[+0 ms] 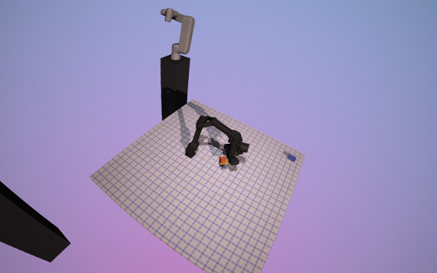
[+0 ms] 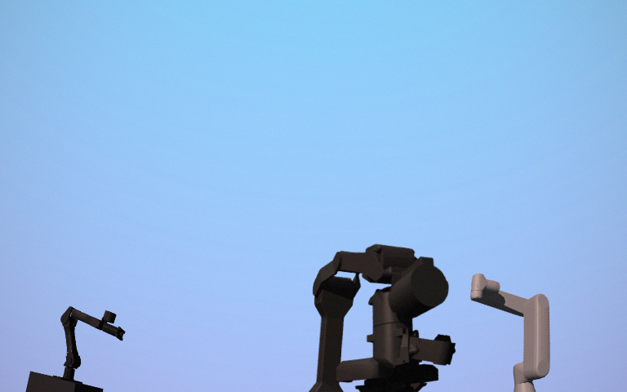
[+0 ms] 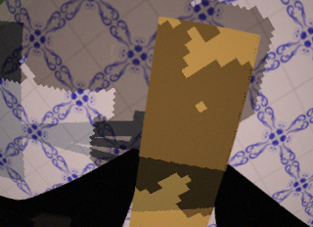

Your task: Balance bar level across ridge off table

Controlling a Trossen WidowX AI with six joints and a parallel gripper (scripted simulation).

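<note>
My gripper tip is 2 cm to the left of the tan-brown bar, 2 cm below it and 2 cm past it. Round my gripper tip: green block: 15 cm to the left, 7 cm behind, 5 cm below; then blue block: 44 cm ahead, 42 cm to the left, 5 cm below.
</note>
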